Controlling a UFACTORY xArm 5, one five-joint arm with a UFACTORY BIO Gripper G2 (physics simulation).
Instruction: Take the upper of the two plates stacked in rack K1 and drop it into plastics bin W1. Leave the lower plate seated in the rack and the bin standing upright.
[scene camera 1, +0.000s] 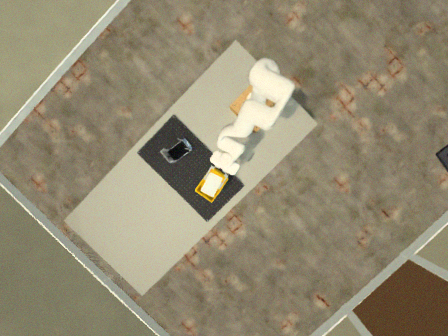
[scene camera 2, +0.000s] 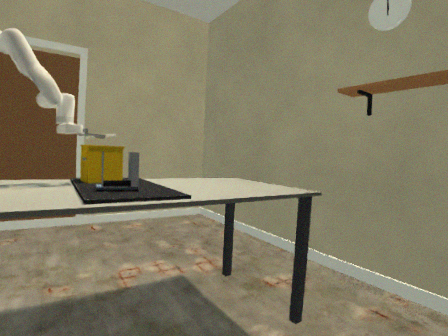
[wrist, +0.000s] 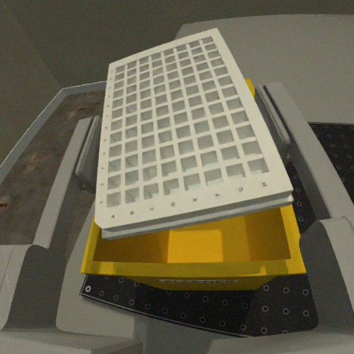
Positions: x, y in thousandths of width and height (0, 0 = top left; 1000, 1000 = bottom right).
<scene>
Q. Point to a yellow plastics bin W1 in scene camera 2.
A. At 204, 463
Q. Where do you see a white well plate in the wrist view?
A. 516, 403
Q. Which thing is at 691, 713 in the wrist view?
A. A yellow plastics bin W1.
</scene>
